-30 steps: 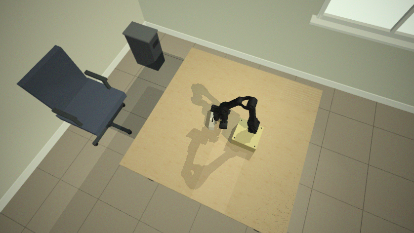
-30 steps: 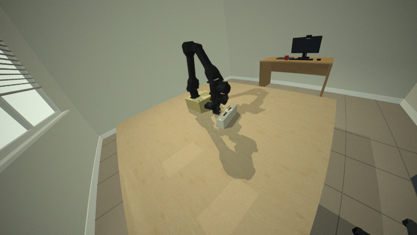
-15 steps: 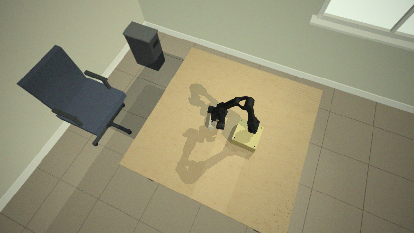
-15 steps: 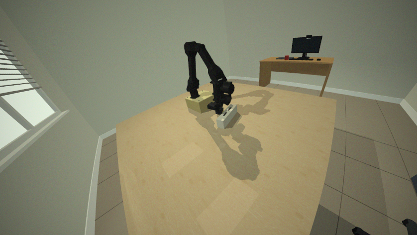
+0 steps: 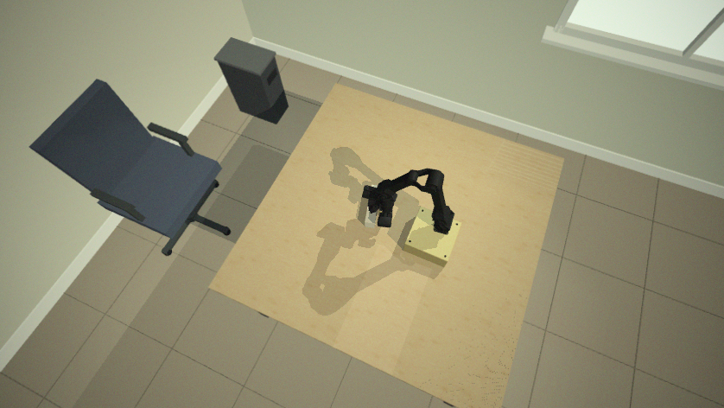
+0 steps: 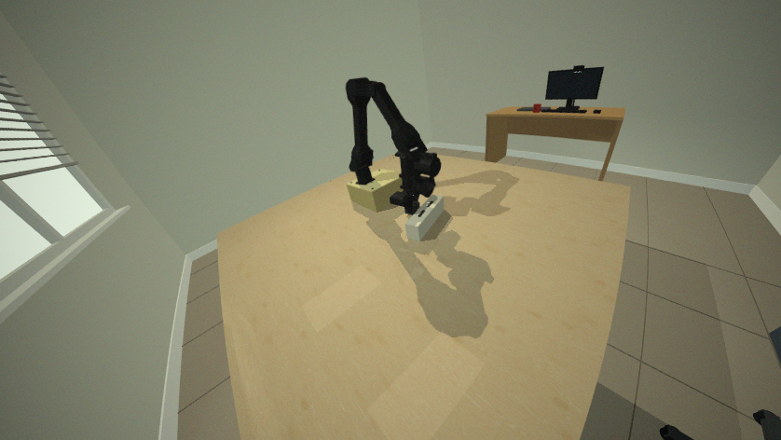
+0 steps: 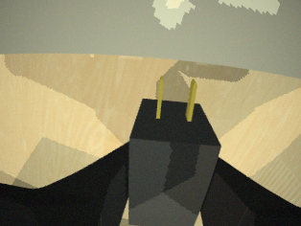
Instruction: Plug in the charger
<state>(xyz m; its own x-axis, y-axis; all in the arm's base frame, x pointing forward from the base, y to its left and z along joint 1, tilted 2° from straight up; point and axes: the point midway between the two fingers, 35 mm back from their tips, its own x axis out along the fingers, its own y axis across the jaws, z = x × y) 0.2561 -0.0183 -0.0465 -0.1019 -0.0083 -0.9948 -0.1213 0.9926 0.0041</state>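
Right now my gripper tip is 20 mm short of the two-prong charger and 10 mm below it.
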